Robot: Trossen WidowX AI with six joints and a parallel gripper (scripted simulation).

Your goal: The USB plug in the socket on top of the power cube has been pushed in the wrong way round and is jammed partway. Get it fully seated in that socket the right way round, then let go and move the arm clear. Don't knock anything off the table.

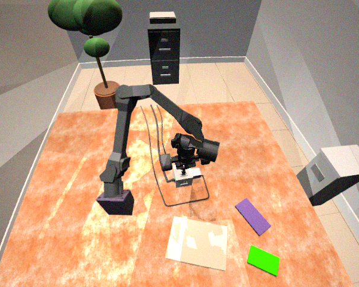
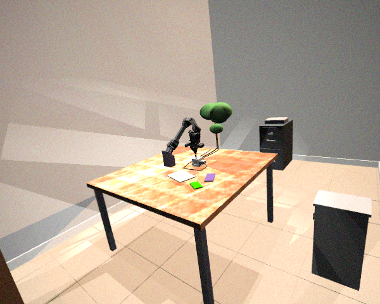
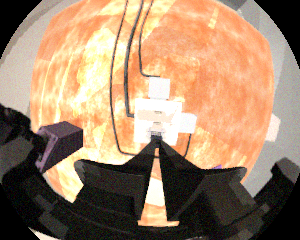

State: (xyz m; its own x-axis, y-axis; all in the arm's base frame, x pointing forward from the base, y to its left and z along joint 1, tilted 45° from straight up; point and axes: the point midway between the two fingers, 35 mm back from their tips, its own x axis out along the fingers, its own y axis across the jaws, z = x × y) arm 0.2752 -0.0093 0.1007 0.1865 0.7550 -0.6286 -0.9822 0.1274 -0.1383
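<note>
My gripper tip is 2 cm above the dark USB plug. From my gripper tip the other things lie so: sheet 27 cm to the right, 12 cm below; green card 38 cm to the right, 23 cm ahead, 12 cm below; purple card 26 cm ahead, 21 cm to the right, 12 cm below.
</note>
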